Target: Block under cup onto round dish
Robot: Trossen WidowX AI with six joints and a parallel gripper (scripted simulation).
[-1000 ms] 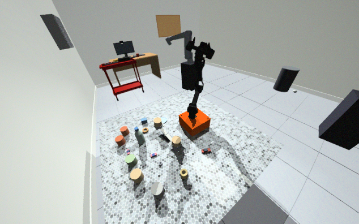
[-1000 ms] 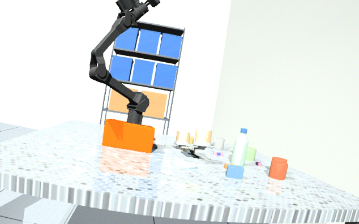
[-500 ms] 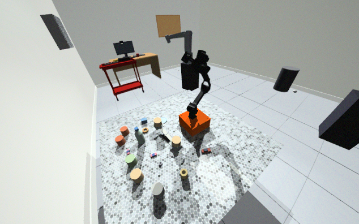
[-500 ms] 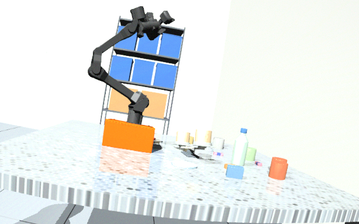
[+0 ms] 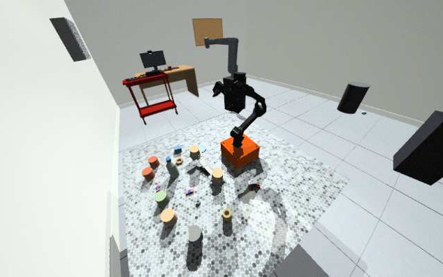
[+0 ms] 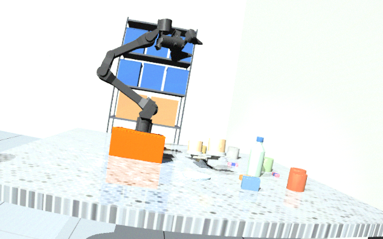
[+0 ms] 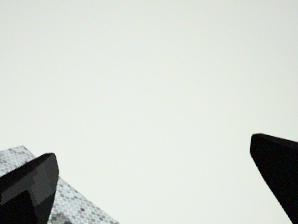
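Right now the mint block is 7 cm ahead of my gripper tip and 49 cm below it. The rest, counted from my gripper tip: pale blue round dish 3 cm behind, 35 cm to the right, 53 cm below; green bottle 27 cm ahead, 25 cm to the right, 42 cm below; blue box 12 cm ahead, 47 cm to the right, 51 cm below.
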